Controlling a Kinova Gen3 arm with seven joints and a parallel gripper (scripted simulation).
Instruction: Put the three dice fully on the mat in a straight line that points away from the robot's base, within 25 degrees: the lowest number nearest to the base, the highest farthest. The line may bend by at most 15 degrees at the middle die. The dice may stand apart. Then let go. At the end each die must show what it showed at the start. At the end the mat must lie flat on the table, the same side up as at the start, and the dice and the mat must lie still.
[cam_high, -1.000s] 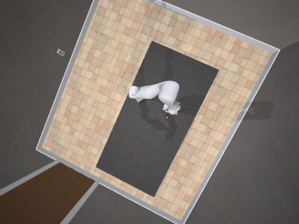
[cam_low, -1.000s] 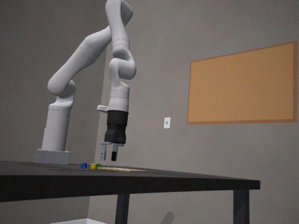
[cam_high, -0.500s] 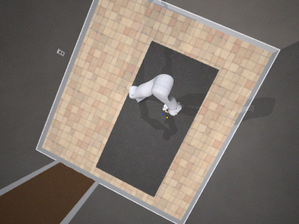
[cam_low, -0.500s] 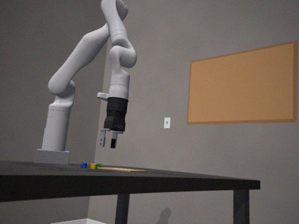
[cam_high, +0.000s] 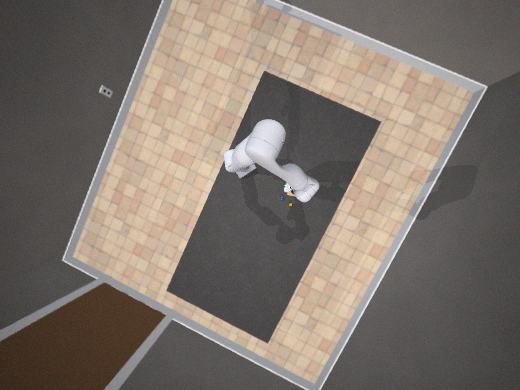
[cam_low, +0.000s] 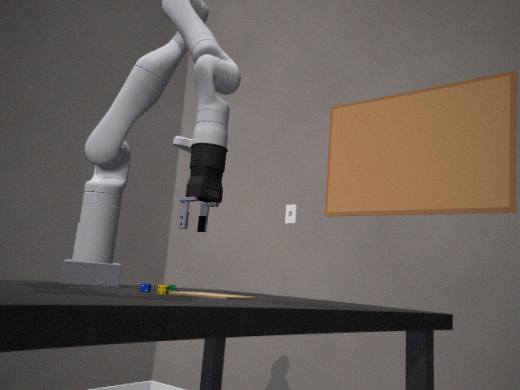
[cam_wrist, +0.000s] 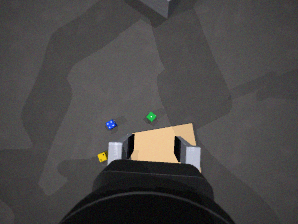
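My gripper is now 3 cm past the green die, 1 cm to the left of it and 14 cm above it. From my hand the other things lie so: blue die 1 cm behind, 9 cm to the right, 14 cm below; mat 6 cm ahead, 2 cm to the left, 15 cm below; yellow die 5 cm ahead, 11 cm to the right, 14 cm below.
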